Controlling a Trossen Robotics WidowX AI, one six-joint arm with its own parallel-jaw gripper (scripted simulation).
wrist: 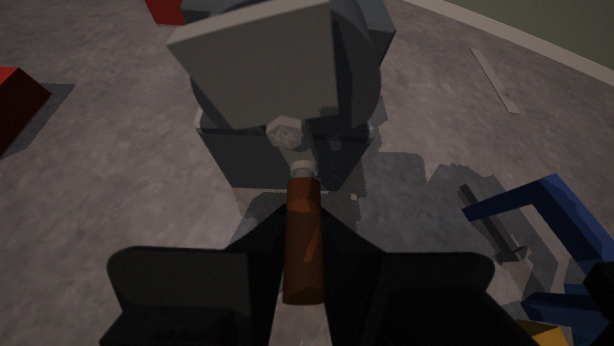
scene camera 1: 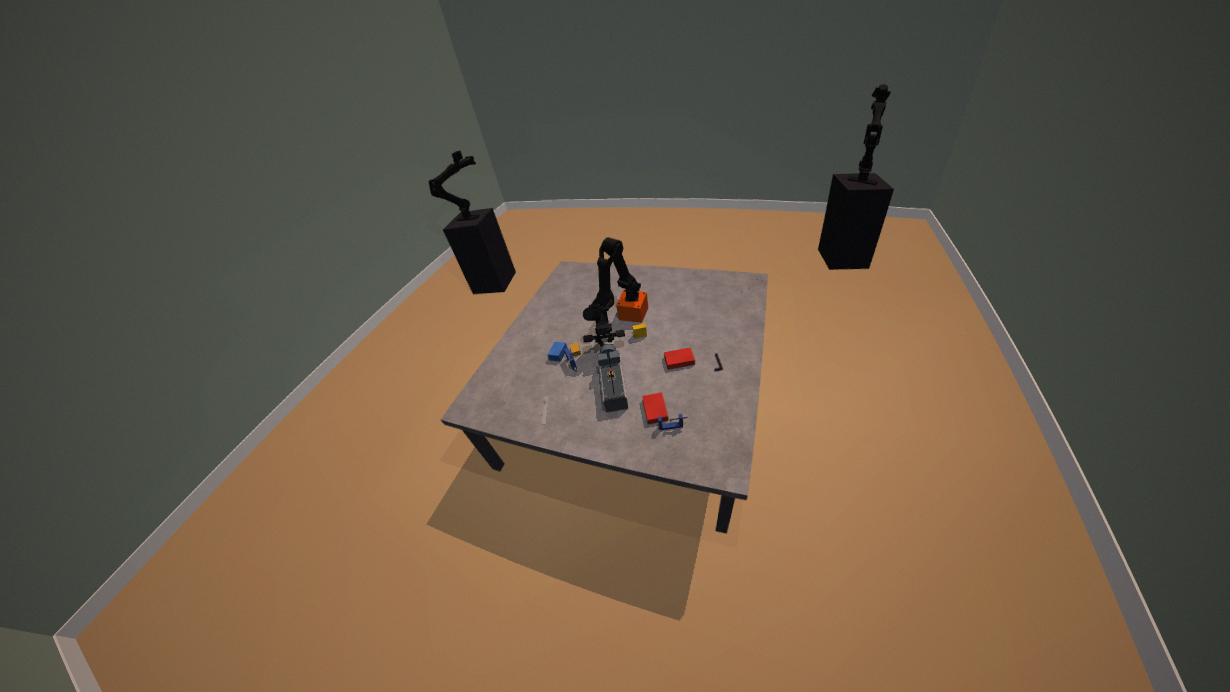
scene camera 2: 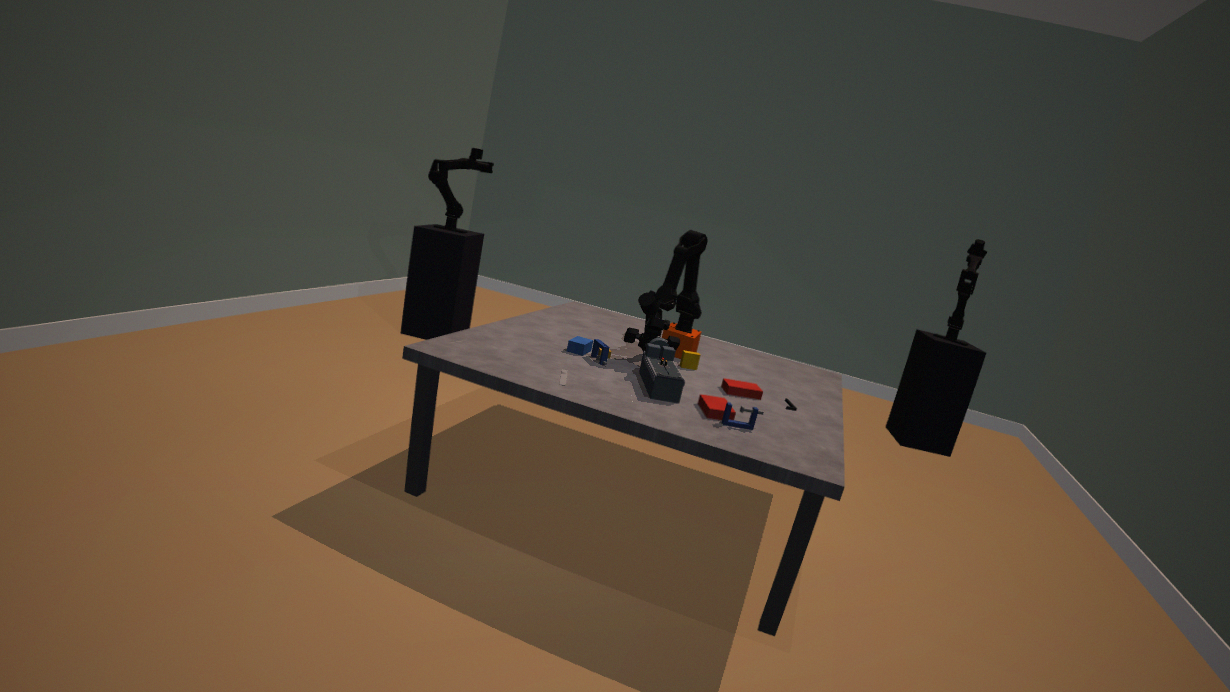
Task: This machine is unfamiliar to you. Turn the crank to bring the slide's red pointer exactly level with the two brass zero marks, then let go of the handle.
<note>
In view: the gripper (scene camera 2: 650, 360) and a brown crank handle (wrist: 303, 275).
The gripper is seen too in the wrist view (wrist: 300, 211).
</note>
